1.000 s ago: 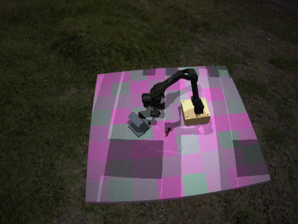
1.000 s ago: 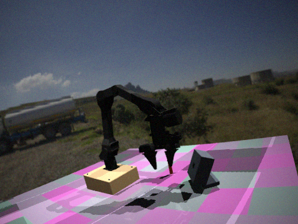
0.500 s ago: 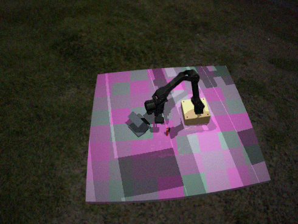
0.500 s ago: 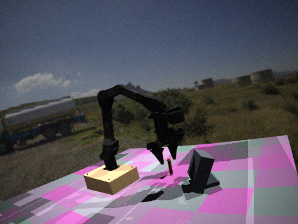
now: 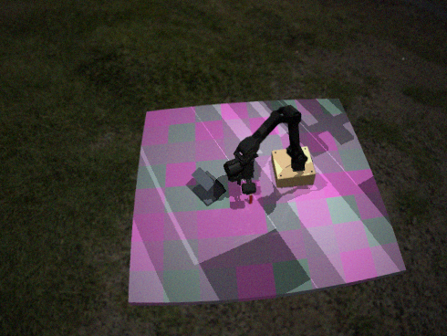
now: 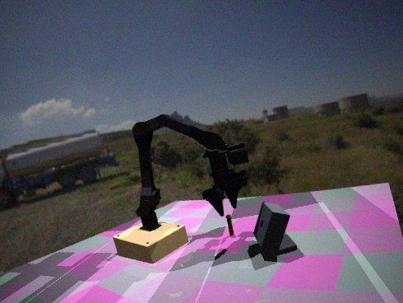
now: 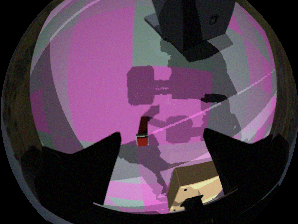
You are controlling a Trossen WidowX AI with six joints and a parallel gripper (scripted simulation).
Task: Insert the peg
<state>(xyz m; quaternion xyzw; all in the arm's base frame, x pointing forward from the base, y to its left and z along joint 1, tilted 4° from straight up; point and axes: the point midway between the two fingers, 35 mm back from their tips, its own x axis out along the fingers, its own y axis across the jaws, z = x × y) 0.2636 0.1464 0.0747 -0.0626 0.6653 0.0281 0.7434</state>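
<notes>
The peg lies 4 cm below my gripper tip, 2 cm to the left of it and 2 cm behind it. From my gripper tip the other things lie so: dark foot (20 cm ahead, 9 cm below, 3 cm to the right); sloped grey panel (18 cm ahead, 5 cm to the right, 3 cm below).
</notes>
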